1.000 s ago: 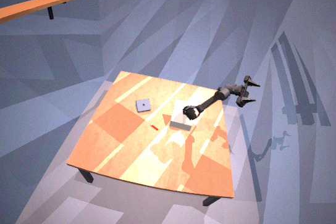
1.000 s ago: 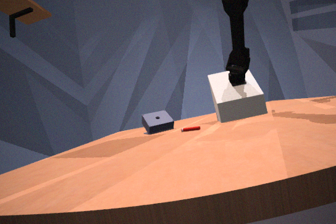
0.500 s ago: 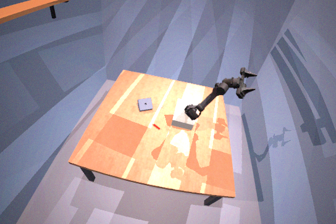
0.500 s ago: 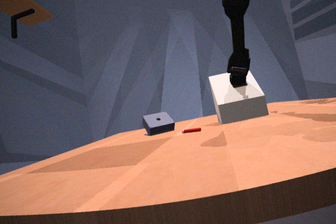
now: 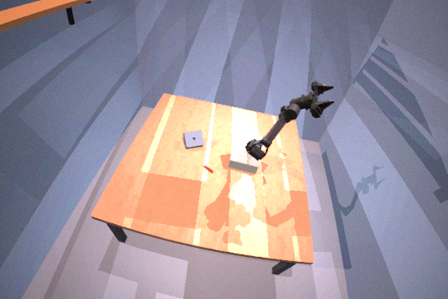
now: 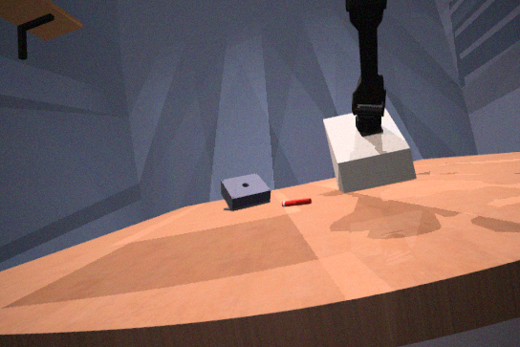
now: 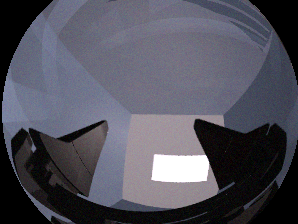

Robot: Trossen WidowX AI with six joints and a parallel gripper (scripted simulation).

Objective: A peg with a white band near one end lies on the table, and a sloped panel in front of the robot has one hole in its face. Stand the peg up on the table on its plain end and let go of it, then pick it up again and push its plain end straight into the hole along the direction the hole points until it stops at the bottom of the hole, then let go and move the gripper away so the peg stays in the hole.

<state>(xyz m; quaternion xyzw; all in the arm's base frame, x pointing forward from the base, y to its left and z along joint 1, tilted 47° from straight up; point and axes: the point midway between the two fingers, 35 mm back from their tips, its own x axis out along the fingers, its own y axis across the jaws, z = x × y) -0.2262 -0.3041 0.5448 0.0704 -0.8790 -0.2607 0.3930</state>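
My gripper tip is 78 cm above the red peg, 51 cm short of it and 7 cm to the left of it. Also, from my gripper tip: blue-grey sloped panel (74 cm below, 66 cm ahead, 25 cm to the right).
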